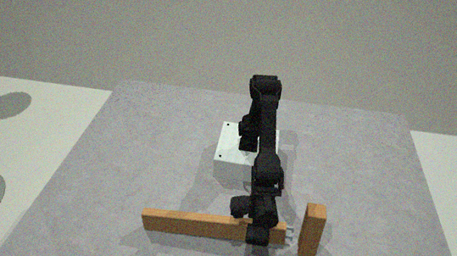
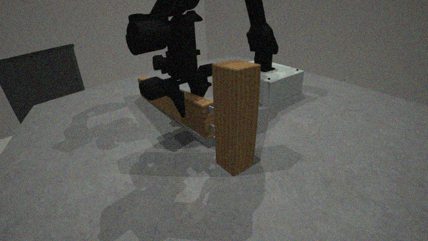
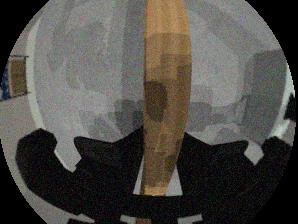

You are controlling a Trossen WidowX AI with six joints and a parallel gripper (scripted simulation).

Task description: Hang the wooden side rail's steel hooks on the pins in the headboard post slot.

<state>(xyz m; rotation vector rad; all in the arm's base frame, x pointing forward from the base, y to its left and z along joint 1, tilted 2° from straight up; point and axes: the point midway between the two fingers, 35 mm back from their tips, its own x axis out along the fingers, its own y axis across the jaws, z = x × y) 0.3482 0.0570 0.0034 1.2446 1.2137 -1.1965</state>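
My gripper tip is now 15 cm to the right of the headboard post and 4 cm below it.
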